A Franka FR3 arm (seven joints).
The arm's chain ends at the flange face. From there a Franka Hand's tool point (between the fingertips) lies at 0.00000 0.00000 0.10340 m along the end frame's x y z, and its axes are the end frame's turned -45 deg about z.
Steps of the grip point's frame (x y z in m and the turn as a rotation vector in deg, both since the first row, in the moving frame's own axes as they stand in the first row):
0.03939 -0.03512 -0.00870 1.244 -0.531 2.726
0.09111 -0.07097 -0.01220 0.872 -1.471 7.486
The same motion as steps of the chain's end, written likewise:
0.00526 -0.05172 -0.00867 0.504 -1.255 2.726
0.01727 -0.11517 -0.01215 -0.424 -1.657 7.486

